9 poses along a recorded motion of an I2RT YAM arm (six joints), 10 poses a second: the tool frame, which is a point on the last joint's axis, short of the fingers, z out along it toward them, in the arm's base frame.
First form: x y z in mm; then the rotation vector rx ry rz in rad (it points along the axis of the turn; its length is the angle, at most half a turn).
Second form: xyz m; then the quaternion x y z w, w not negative. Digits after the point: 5 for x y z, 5 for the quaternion.
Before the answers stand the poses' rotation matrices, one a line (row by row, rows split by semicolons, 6 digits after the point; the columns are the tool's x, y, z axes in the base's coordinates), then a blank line. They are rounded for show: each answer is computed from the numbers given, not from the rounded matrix.
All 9 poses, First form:
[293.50, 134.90, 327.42, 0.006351, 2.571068, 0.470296]
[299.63, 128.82, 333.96, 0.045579, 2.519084, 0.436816]
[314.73, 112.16, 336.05, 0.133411, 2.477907, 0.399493]
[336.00, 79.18, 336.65, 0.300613, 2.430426, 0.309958]
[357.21, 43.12, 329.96, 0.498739, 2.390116, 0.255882]
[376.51, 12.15, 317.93, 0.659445, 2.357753, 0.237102]
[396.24, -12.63, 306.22, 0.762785, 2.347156, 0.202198]
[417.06, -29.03, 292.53, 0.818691, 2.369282, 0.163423]
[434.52, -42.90, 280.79, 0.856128, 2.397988, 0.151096]
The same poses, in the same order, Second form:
-0.863877 -0.086174 0.496277; 0.095084 0.939644 0.328676; -0.494647 0.331123 -0.803543
-0.833400 -0.062056 0.549176; 0.126464 0.945899 0.298801; -0.538007 0.318472 -0.780464
-0.804022 0.001267 0.594599; 0.188070 0.949200 0.252288; -0.564073 0.314671 -0.763416
-0.755461 0.135373 0.641056; 0.291934 0.945479 0.144375; -0.586560 0.296215 -0.753793
-0.700199 0.284681 0.654735; 0.416830 0.907543 0.051172; -0.579632 0.308744 -0.754124
-0.648694 0.395755 0.650057; 0.517265 0.855812 -0.004839; -0.558241 0.333113 -0.759870
-0.617174 0.471275 0.630076; 0.572089 0.818550 -0.051872; -0.540194 0.328446 -0.774799
-0.616238 0.517535 0.593640; 0.594139 0.800281 -0.080927; -0.516961 0.302834 -0.800651
-0.624239 0.544591 0.560130; 0.610592 0.787366 -0.085046; -0.487343 0.288922 -0.824027

[0.29350, 0.13490, 0.32742, 0.00235, 0.94961, 0.17370, 0.26088]
[0.29963, 0.12882, 0.33396, 0.01707, 0.94337, 0.16358, 0.28811]
[0.31473, 0.11216, 0.33605, 0.05048, 0.93763, 0.15117, 0.30893]
[0.33600, 0.07918, 0.33665, 0.11495, 0.92935, 0.11852, 0.33024]
[0.35721, 0.04312, 0.32996, 0.19130, 0.91677, 0.09815, 0.33661]
[0.37651, 0.01215, 0.31793, 0.25267, 0.90338, 0.09085, 0.33438]
[0.39624, -0.01263, 0.30622, 0.29115, 0.89590, 0.07718, 0.32656]
[0.41706, -0.02903, 0.29253, 0.30989, 0.89682, 0.06186, 0.30959]
[0.43452, -0.04290, 0.28079, 0.32110, 0.89939, 0.05667, 0.29116]

